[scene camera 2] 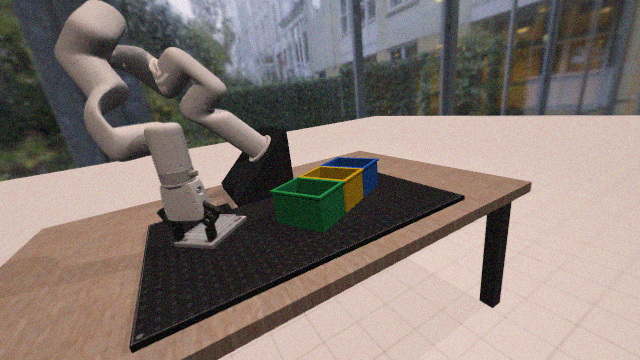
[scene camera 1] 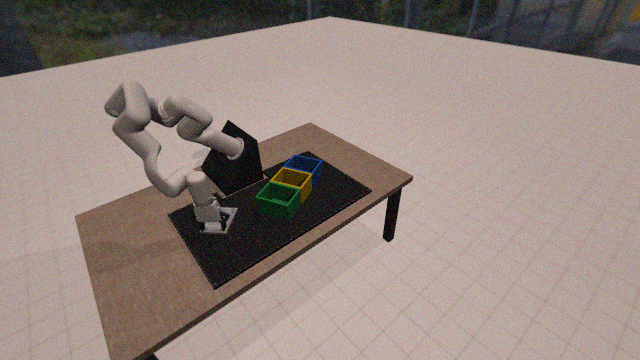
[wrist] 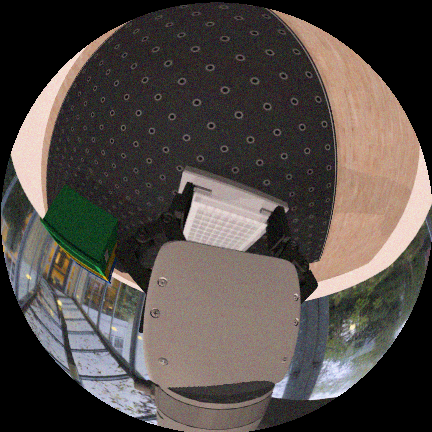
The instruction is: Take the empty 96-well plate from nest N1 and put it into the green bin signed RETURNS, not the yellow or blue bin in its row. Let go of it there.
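The white 96-well plate sits in the pale grey nest at the left part of the black mat. My gripper is open and low over the nest, with one finger on each side of the plate. In the wrist view the gripper body hides the plate's near part. The green bin stands to the right of the nest in the scene views; no readable sign shows on it.
The yellow bin stands directly behind the green bin, and the blue bin behind the yellow one. The black mat lies on the wooden table. A black panel stands at the arm's base.
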